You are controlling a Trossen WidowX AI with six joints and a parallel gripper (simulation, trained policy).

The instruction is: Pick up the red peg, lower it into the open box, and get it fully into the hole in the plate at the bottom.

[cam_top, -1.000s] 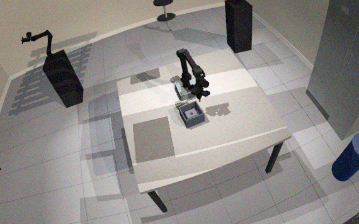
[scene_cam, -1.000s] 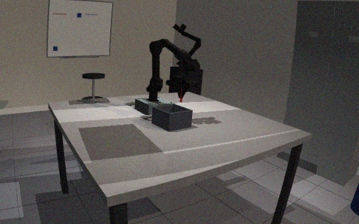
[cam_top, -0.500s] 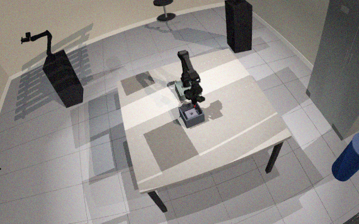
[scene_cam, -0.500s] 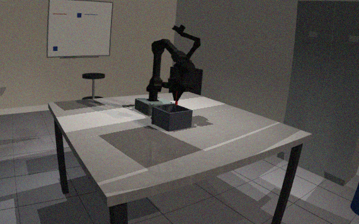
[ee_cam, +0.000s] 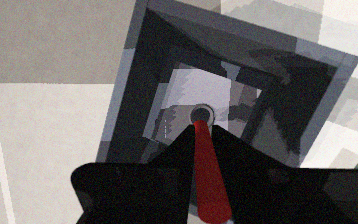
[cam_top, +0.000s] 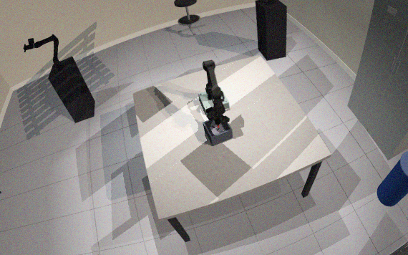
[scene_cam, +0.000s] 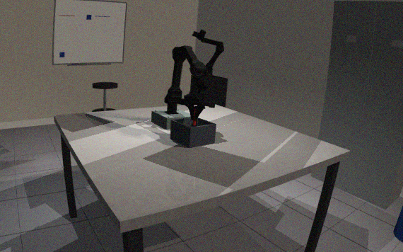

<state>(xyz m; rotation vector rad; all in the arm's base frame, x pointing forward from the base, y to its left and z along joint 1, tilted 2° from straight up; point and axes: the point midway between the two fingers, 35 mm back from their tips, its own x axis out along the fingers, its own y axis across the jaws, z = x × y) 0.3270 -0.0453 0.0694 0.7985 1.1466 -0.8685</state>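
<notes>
Now: gripper tip 1 cm past the red peg, 1 cm to the right of it and 1 cm below it. From my gripper tip the other things lie so: dark box: 8 cm below.
</notes>
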